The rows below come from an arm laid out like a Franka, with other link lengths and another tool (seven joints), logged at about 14 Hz.
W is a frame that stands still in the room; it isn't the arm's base.
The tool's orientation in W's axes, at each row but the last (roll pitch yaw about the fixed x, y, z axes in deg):
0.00, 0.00, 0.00
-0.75, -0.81, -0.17
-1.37, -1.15, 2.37
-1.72, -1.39, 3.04
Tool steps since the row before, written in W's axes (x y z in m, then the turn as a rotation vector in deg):
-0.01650, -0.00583, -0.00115, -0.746, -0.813, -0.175
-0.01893, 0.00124, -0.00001, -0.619, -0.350, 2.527
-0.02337, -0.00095, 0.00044, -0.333, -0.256, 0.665
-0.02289, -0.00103, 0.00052, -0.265, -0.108, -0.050
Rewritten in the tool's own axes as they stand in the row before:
-0.01650, -0.00583, -0.00115, -0.746, -0.813, -0.175
-0.01893, 0.00118, 0.00027, -0.582, -0.385, 2.531
-0.02338, 0.00000, 0.00091, -0.330, -0.258, 0.666
-0.02289, 0.00015, 0.00108, -0.271, -0.092, -0.046

